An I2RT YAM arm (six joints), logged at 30 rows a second.
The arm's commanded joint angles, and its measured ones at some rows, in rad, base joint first. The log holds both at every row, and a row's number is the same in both.
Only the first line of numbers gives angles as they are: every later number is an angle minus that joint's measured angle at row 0.
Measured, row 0:
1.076 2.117 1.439 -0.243 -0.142 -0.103
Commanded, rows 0 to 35:
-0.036 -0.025 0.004 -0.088 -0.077 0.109
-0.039 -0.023 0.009 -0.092 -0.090 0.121
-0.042 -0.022 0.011 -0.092 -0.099 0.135
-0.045 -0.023 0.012 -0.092 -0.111 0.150
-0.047 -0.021 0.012 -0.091 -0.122 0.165
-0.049 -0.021 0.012 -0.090 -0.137 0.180
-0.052 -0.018 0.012 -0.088 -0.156 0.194
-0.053 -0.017 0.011 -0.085 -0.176 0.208
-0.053 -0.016 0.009 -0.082 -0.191 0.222
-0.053 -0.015 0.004 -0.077 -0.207 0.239
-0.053 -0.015 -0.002 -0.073 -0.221 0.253
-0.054 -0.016 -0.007 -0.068 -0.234 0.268
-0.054 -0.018 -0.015 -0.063 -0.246 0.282
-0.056 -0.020 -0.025 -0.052 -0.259 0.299
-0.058 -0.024 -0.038 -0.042 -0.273 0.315
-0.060 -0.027 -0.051 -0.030 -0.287 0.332
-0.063 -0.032 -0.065 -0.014 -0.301 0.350
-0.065 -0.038 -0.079 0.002 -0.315 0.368
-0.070 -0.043 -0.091 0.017 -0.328 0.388
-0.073 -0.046 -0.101 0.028 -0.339 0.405
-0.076 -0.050 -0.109 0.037 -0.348 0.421
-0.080 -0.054 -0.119 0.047 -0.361 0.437
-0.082 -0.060 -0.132 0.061 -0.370 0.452
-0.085 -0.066 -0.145 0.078 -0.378 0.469
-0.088 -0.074 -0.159 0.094 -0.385 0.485
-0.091 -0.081 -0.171 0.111 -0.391 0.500
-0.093 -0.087 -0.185 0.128 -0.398 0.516
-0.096 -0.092 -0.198 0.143 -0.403 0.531
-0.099 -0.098 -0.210 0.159 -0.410 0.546
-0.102 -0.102 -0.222 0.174 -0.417 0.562
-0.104 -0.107 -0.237 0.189 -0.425 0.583
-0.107 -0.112 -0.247 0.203 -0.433 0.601
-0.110 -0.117 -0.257 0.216 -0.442 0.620
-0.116 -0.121 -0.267 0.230 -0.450 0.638
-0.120 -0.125 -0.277 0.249 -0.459 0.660
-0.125 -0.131 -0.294 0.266 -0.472 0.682
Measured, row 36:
-0.104 -0.086 -0.251 0.170 -0.418 0.576
